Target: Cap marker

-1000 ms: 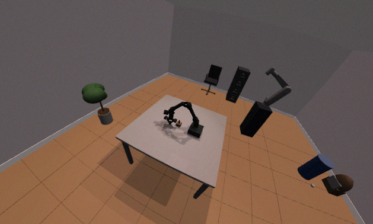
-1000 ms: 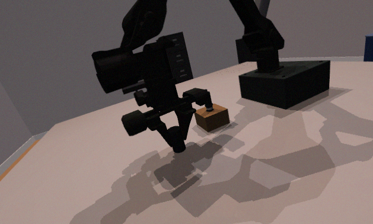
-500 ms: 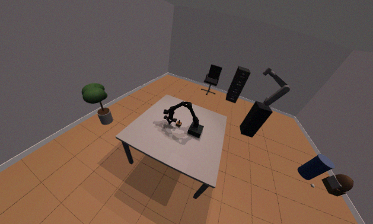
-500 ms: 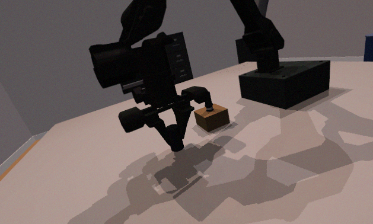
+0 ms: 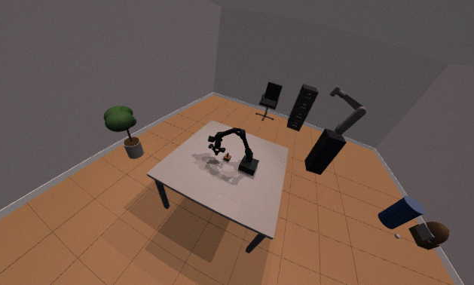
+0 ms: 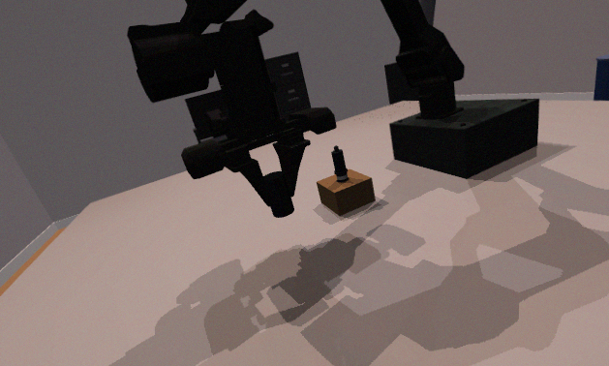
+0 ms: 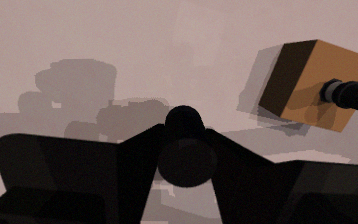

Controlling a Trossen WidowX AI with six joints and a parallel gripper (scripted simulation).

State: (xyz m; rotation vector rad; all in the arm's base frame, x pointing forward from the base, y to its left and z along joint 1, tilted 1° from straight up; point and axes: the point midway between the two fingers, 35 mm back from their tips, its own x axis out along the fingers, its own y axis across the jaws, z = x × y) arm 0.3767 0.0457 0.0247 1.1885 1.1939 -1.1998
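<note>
My gripper tip is now 130 mm past the brown holder block, 40 mm to the left of it and 50 mm above it. From my gripper tip the other things lie so: black marker cap 10 mm above.
</note>
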